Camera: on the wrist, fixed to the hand. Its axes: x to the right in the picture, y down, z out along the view.
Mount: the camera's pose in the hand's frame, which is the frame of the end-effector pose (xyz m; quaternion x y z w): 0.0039 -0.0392 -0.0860 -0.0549 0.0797 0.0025 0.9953
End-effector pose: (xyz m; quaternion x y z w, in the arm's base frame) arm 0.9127 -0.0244 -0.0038 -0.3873 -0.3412 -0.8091 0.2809
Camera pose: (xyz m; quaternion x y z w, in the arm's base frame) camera 0.8450 -0.0675 -0.0539 -0.3373 -0.2718 -0.8542 0.2875
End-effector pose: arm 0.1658 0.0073 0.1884 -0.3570 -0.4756 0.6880 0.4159
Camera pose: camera 0.2496 0.0495 0.2002 -0.4342 -0.4771 0.6313 0.4305
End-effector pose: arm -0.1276 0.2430 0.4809 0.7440 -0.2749 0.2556 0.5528
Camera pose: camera -0.1043 0.3346 0.4790 0.6891 -0.2454 0.3000 0.6123
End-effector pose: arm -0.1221 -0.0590 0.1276 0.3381 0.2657 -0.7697 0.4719
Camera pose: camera -0.1357 0.0177 0.0739 0.3726 0.3435 -0.7234 0.4690
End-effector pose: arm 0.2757 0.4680 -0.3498 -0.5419 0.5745 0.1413 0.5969
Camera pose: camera 0.2621 0.3820 -0.3128 -0.5820 0.6130 0.1305 0.5182
